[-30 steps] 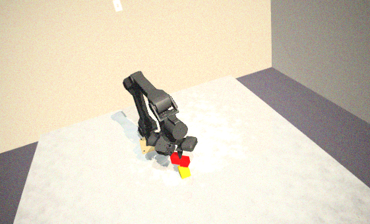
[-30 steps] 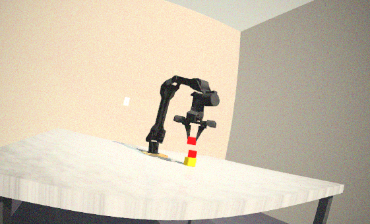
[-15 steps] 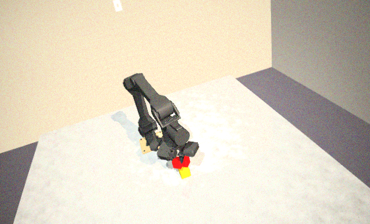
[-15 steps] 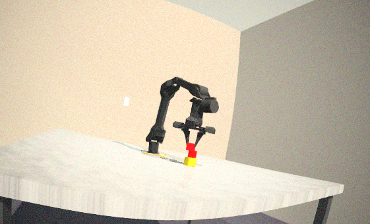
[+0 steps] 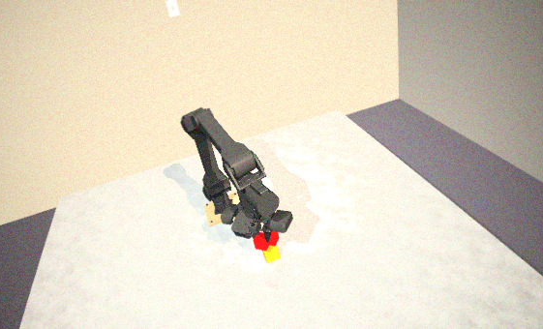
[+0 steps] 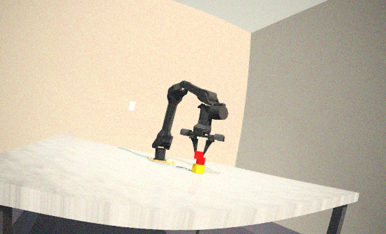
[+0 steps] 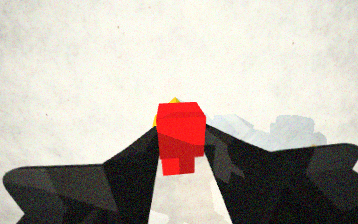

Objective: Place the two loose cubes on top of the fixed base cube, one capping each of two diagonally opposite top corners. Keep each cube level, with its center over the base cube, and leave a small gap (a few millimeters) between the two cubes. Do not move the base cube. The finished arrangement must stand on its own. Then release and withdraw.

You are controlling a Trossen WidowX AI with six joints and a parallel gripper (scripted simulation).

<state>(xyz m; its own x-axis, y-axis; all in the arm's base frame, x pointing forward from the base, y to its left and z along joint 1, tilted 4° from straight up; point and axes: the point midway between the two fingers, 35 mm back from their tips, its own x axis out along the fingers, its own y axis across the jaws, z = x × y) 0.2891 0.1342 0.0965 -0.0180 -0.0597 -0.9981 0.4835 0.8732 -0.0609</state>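
Right now the yellow cube is 2 cm behind my gripper tip, 1 cm to the left of it and 6 cm below it.
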